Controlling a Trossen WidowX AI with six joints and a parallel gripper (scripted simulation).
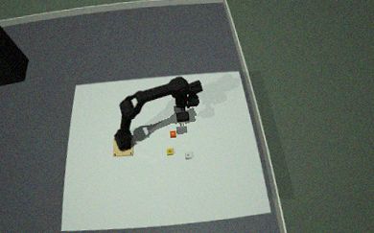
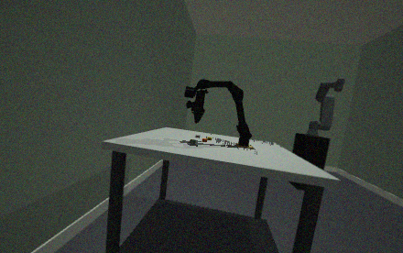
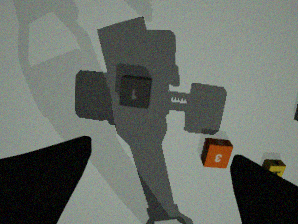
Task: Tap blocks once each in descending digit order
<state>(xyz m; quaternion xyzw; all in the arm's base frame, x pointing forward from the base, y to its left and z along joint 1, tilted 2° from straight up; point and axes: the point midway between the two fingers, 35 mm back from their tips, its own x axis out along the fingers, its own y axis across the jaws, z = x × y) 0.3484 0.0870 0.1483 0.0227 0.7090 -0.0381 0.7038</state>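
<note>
My gripper tip is 100 mm past the yellow block, 170 mm to the left of it and 120 mm above it. Round my gripper tip: orange block 70 mm behind, 70 mm to the right, 120 mm below; white block 210 mm to the right, 120 mm below; grey block 10 mm ahead, 30 mm to the left, 120 mm below.
</note>
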